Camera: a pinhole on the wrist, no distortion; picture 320 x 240 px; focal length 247.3 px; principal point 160.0 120.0 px. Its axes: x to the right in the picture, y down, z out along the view. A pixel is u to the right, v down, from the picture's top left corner.
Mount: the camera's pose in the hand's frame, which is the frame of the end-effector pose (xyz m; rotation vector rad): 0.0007 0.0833 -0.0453 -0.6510 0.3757 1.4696
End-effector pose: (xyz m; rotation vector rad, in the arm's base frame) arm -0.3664 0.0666 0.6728 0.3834 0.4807 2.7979
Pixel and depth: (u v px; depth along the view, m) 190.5 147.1 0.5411
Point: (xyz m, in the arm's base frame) -0.2480 -0.3051 1.1060
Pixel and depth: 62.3 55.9 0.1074
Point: -0.3790 -0.0167 0.7785
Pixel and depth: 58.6 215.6 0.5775
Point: 0.0364 -0.1122 1.1528
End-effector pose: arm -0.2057 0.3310 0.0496 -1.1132 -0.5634 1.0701
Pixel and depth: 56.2 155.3 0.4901
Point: -0.7255 0.3932 0.0413
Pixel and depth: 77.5 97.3 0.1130
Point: -0.3136 0.3581 -0.0360
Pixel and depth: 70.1 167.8 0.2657
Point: -0.4860 0.3430 -0.0110
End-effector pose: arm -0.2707 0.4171 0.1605 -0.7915 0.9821 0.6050
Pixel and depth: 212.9 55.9 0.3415
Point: -0.4249 0.7798 0.0773
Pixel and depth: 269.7 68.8 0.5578
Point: -0.5929 0.9917 0.0082
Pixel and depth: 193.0 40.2 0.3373
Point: -0.3902 0.7814 0.0740
